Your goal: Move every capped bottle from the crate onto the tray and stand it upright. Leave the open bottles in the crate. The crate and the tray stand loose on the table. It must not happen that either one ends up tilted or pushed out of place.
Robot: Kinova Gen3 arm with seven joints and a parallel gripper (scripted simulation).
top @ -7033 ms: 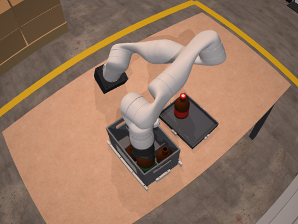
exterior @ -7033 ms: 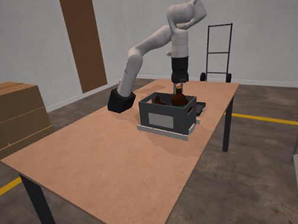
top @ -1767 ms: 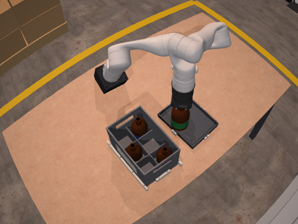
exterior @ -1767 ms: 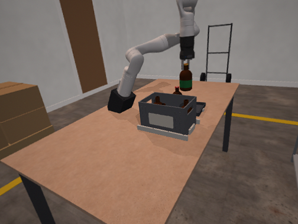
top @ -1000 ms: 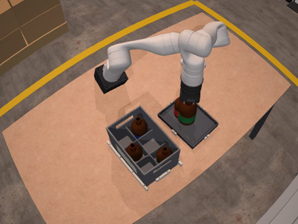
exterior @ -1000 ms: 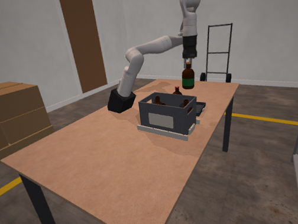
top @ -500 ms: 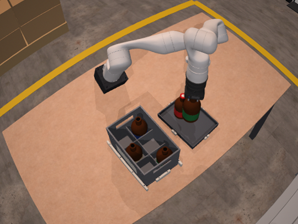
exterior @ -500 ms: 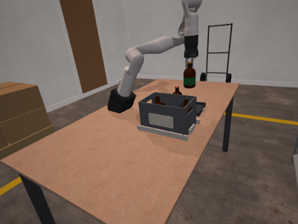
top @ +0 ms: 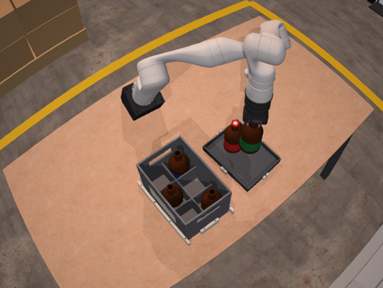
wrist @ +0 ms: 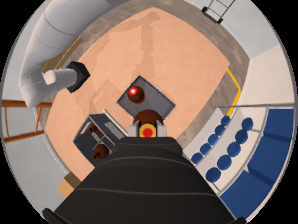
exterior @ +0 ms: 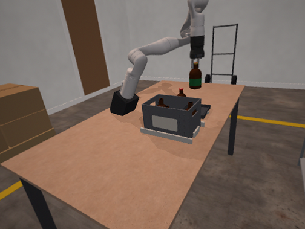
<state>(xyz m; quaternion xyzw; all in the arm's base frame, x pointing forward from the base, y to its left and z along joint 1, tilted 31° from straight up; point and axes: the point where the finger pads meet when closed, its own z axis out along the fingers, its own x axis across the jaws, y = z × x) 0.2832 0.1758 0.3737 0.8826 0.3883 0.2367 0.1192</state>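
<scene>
Right now the bottle is 110 mm behind my hand, 30 mm to the left of it and 240 mm below it. From my hand the other things lie so: dark tray 50 mm behind, 30 mm to the left, 310 mm below; dark grey crate 30 mm behind, 250 mm to the right, 240 mm below.
</scene>
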